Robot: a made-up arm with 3 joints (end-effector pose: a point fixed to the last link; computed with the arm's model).
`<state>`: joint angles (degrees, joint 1 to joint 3).
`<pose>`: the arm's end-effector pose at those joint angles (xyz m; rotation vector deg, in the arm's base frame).
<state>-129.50 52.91 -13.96</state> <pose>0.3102 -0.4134 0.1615 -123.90 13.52 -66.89</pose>
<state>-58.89 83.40 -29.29</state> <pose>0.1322 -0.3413 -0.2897 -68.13 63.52 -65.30</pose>
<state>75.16 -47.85 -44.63</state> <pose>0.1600 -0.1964 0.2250 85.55 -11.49 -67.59</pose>
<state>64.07 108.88 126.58</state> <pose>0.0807 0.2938 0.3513 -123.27 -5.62 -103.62</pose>
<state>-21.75 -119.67 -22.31</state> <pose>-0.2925 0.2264 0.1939 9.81 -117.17 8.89</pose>
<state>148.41 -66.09 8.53</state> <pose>0.0573 -0.3974 -0.0104 122.71 -32.17 -78.31</pose>
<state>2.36 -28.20 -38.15</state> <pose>0.2743 0.1032 0.2425 11.62 -26.38 -37.94</pose>
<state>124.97 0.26 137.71</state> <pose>-0.0303 -0.1839 0.3627 52.39 -134.99 70.46</pose>
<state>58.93 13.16 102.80</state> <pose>0.0930 0.2462 0.4297 53.15 -44.38 98.73</pose>
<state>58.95 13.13 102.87</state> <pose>0.0927 0.2460 0.4298 53.12 -44.46 98.77</pose>
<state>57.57 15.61 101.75</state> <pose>0.0999 0.2600 0.4222 54.57 -40.92 99.18</pose>
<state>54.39 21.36 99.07</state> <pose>0.1158 0.2929 0.4016 57.69 -32.48 99.64</pose>
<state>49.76 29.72 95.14</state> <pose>0.1356 0.3408 0.3635 61.49 -19.74 99.25</pose>
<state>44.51 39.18 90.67</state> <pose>0.1520 0.3929 0.3089 64.70 -4.89 97.34</pose>
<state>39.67 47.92 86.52</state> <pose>0.1602 0.4361 0.2483 66.65 8.98 94.24</pose>
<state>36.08 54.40 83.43</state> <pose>0.1615 0.4636 0.1980 67.48 19.25 91.15</pose>
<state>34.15 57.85 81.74</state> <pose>0.1605 0.4765 0.1694 67.68 24.72 89.20</pose>
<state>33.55 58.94 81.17</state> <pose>0.1600 0.4803 0.1601 67.71 26.45 88.52</pose>
